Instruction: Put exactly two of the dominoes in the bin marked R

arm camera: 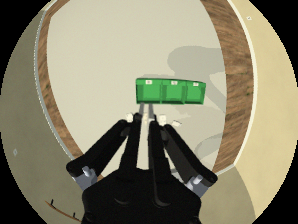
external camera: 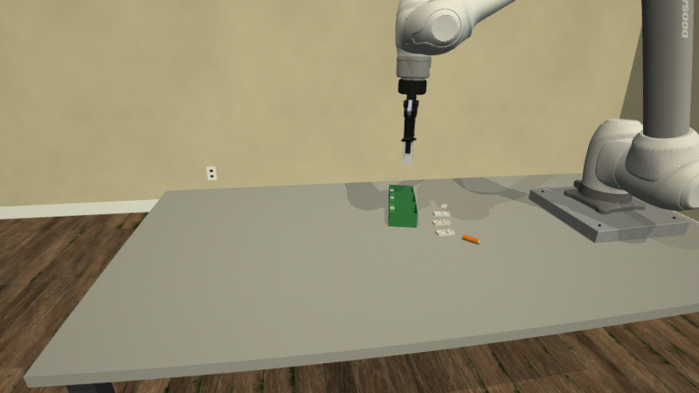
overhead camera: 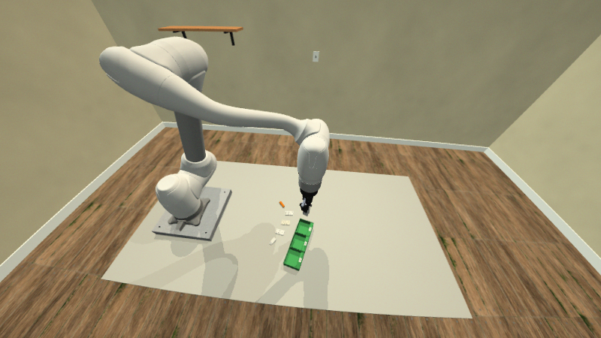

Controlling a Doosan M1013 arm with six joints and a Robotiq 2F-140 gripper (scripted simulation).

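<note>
The white domino is 110 mm behind my hand, 30 mm to the left of it and 210 mm below it. Round my hand: white block 170 mm behind, 80 mm to the right, 220 mm below; then orange cylinder 150 mm behind, 160 mm to the left, 210 mm below.
</note>
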